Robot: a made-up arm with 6 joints. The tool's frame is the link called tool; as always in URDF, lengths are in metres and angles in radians. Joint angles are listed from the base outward.
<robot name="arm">
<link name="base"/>
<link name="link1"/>
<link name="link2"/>
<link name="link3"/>
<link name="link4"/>
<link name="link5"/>
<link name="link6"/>
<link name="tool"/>
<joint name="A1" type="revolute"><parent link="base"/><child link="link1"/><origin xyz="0.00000 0.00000 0.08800" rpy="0.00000 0.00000 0.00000"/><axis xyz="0 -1 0"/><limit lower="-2.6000" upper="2.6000"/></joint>
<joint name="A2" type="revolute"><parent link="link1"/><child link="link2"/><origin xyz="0.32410 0.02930 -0.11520" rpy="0.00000 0.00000 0.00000"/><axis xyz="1 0 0"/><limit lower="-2.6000" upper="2.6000"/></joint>
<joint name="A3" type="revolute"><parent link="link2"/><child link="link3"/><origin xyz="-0.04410 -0.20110 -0.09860" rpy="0.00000 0.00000 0.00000"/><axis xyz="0 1 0"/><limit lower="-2.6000" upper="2.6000"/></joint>
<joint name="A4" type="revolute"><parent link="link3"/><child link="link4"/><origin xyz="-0.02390 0.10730 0.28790" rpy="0.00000 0.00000 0.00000"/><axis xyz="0 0 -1"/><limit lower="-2.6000" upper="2.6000"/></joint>
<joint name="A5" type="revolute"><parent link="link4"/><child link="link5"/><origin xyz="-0.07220 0.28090 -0.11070" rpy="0.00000 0.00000 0.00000"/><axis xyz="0 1 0"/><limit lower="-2.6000" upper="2.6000"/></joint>
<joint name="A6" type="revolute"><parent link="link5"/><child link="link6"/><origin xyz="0.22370 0.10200 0.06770" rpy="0.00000 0.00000 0.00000"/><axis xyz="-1 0 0"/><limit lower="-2.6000" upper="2.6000"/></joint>
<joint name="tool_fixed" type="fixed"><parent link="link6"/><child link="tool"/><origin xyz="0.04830 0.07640 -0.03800" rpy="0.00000 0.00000 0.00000"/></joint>
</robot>
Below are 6 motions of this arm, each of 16 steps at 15 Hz.
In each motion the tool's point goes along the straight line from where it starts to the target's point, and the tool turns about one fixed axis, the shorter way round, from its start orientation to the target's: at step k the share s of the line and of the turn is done. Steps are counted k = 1, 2, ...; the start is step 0. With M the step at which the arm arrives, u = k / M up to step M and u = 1 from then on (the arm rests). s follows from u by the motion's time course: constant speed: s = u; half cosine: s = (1 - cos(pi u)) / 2; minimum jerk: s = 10 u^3 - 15 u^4 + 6 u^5.
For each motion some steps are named. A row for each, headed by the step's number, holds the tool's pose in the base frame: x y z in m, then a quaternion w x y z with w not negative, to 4 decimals.
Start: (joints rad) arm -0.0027 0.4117 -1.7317 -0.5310 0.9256 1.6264
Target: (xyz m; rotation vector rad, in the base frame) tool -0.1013 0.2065 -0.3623 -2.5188 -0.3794 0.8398
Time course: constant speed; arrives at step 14
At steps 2, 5, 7, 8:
2: 0.2790 0.3187 -0.1589 0.5490 -0.7730 -0.2424 -0.2058
5: 0.1840 0.2907 -0.2097 0.4853 -0.8416 -0.2242 -0.0778
7: 0.1206 0.2720 -0.2436 0.4357 -0.8755 -0.2088 0.0089
8: 0.0889 0.2626 -0.2606 0.4091 -0.8887 -0.2002 0.0522

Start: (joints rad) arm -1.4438 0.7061 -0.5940 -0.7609 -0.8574 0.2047
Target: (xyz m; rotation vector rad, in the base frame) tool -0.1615 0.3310 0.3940 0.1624 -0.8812 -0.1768
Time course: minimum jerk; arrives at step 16
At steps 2, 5, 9, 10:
2: 0.1112 0.2068 0.2662 0.9684 0.2023 -0.1057 -0.1002
5: 0.0658 0.2275 0.2875 0.9648 0.1830 -0.1610 -0.0986
9: -0.0551 0.2825 0.3441 0.9391 0.1288 -0.3048 -0.0925
10: -0.0852 0.2963 0.3582 0.9291 0.1147 -0.3397 -0.0907

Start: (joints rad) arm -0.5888 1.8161 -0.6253 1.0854 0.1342 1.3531
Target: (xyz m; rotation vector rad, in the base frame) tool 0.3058 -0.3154 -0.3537 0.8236 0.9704 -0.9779
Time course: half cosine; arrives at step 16
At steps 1, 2, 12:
1: 0.2856 -0.1719 -0.4215 0.5929 0.3030 0.6815 -0.3037
2: 0.2862 -0.1760 -0.4196 0.5967 0.3053 0.6752 -0.3080
12: 0.3028 -0.2942 -0.3637 0.6837 0.3613 0.4744 -0.4206

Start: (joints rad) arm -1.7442 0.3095 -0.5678 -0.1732 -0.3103 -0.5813
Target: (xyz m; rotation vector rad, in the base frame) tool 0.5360 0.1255 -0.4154 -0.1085 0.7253 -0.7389
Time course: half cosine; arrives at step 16
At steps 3, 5, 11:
3: 0.2099 0.3223 -0.1204 0.8477 0.3199 0.3655 -0.2132
5: 0.2590 0.2927 -0.1648 0.8596 0.2658 0.3664 -0.2370
11: 0.4569 0.1733 -0.3438 0.8756 0.0399 0.3564 -0.3235

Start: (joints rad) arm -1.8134 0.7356 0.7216 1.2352 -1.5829 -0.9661
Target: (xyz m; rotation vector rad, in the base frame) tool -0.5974 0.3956 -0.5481 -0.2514 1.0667 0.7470
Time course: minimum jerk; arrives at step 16
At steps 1, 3, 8, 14, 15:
1: -0.1575 0.1956 -0.7348 0.8341 -0.0252 0.4731 -0.2825
3: -0.1780 0.2049 -0.7261 0.8399 -0.0301 0.4788 -0.2537
8: -0.3769 0.2954 -0.6416 0.8558 -0.0748 0.5108 0.0332
14: -0.5903 0.3924 -0.5511 0.7916 -0.1155 0.4964 0.3370
15: -0.5964 0.3952 -0.5485 0.7886 -0.1165 0.4953 0.3454

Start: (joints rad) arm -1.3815 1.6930 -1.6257 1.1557 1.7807 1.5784
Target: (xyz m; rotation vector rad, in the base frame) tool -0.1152 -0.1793 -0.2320 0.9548 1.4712 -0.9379
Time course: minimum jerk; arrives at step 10
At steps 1, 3, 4, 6, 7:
1: 0.1009 -0.1325 -0.2526 0.6664 0.4911 0.4543 -0.3292
3: 0.0672 -0.1398 -0.2494 0.6497 0.4789 0.4820 -0.3408
4: 0.0335 -0.1471 -0.2462 0.6322 0.4662 0.5091 -0.3520
6: -0.0460 -0.1643 -0.2386 0.5874 0.4335 0.5704 -0.3764
7: -0.0797 -0.1716 -0.2354 0.5672 0.4187 0.5950 -0.3859

